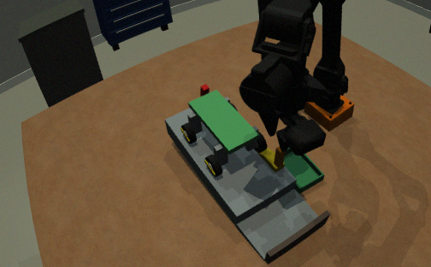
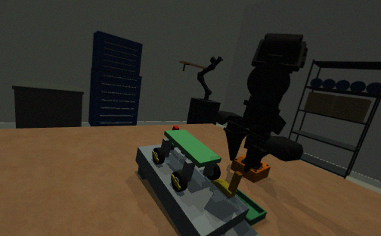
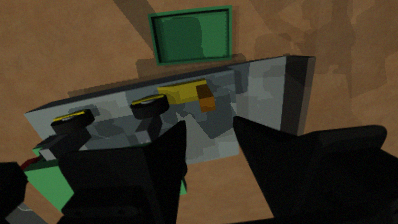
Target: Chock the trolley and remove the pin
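The red-headed stop pin is 10 mm behind my gripper tip, 230 mm to the right of it and 10 mm below it. The rest, counted from my gripper tip: trolley 30 mm ahead, 130 mm to the right, 30 mm below; then yellow chock 10 mm behind, 20 mm to the right, 60 mm below; then grey ramp 30 mm ahead, 120 mm to the right, 100 mm below.
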